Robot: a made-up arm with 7 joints.
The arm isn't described. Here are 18 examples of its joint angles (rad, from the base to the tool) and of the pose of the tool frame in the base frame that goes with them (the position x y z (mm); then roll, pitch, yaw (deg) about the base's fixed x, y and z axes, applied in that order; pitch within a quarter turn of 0, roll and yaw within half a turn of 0).
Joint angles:
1: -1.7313 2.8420 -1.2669 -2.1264 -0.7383 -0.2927 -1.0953
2: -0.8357 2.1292 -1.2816 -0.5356 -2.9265 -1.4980 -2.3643
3: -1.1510 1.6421 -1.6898 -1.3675 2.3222 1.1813 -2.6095
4: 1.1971 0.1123 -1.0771 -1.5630 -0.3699 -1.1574 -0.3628
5: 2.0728 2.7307 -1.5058 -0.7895 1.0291 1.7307 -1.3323
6: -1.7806 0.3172 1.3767 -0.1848 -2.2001 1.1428 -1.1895
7: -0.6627 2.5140 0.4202 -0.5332 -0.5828 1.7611 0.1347
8: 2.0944 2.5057 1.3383 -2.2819 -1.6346 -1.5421 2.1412
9: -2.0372 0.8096 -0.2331 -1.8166 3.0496 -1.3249 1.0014
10: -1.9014 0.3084 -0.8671 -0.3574 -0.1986 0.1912 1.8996
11: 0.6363 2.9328 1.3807 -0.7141 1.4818 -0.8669 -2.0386
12: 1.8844 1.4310 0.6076 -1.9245 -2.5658 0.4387 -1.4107
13: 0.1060 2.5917 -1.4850 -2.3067 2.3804 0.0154 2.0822
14: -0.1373 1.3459 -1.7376 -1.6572 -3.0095 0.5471 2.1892
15: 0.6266 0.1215 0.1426 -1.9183 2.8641 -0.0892 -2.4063
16: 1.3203 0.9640 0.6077 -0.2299 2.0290 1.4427 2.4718
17: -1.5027 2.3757 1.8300 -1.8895 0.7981 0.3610 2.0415
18: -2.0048 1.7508 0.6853 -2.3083 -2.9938 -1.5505 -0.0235
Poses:
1: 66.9 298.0 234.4 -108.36 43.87 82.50
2: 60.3 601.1 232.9 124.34 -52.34 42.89
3: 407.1 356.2 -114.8 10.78 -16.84 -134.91
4: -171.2 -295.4 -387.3 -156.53 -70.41 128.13
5: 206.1 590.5 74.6 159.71 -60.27 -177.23
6: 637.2 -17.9 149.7 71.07 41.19 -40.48
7: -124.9 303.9 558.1 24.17 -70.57 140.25
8: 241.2 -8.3 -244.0 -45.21 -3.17 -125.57
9: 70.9 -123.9 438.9 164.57 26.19 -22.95
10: 579.9 -203.4 222.7 -135.28 -58.43 112.56
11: 405.4 -49.0 487.8 -154.11 27.36 -54.11
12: -11.6 385.9 -202.8 -36.05 -20.75 61.29
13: 7.1 324.3 -88.9 -14.13 -7.39 164.15
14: 3.3 219.6 -445.7 40.61 -29.53 -151.38
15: 171.0 140.5 -377.5 -33.55 -69.86 55.63
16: -477.4 447.2 -32.3 -3.68 -1.60 -87.84
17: -437.0 64.6 -48.8 83.36 0.75 118.94
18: -273.0 68.8 183.1 135.61 3.65 41.96
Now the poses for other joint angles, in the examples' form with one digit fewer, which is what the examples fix.
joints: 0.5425 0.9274 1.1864 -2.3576 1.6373 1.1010 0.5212
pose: 147 263 114 -57.0 -52.8 53.0
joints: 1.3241 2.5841 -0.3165 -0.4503 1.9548 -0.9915 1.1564
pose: 378 513 133 98.4 -68.3 -96.9
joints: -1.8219 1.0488 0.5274 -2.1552 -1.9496 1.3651 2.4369
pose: -81 112 351 8.0 58.4 -29.2
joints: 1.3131 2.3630 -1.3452 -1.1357 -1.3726 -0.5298 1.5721
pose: -64 576 109 -114.9 40.6 -143.3
